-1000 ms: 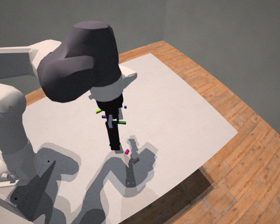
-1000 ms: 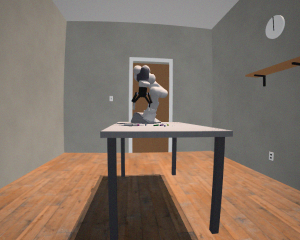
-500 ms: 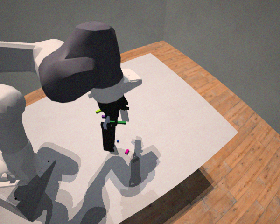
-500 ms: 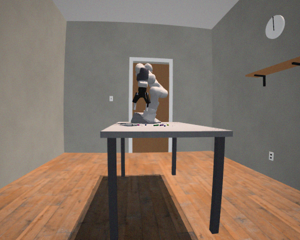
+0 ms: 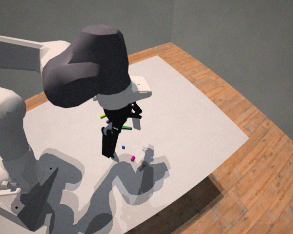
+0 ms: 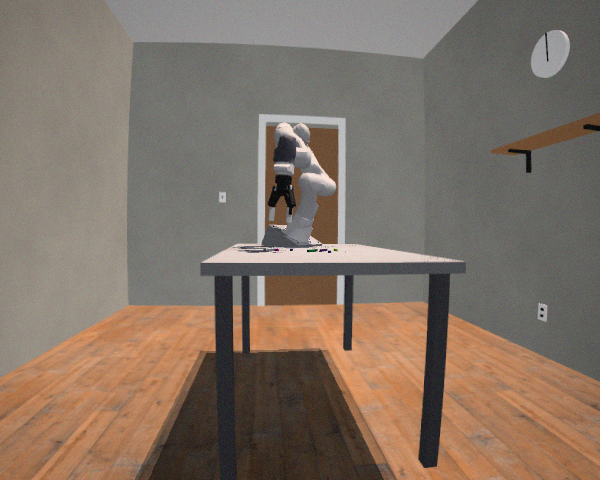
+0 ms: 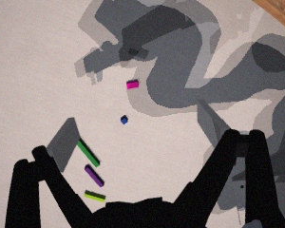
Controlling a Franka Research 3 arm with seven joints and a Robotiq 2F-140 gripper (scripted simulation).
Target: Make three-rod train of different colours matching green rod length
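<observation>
Now: hand 10 mm short of the magenta rod, 10 mm to the left of it and 140 mm above it. From my hand the other things lie so: green rod (30 mm ahead, 150 mm to the left, 140 mm below); then grey rod (20 mm ahead, 70 mm to the right, 140 mm below); then purple rod (10 mm behind, 200 mm to the left, 140 mm below).
</observation>
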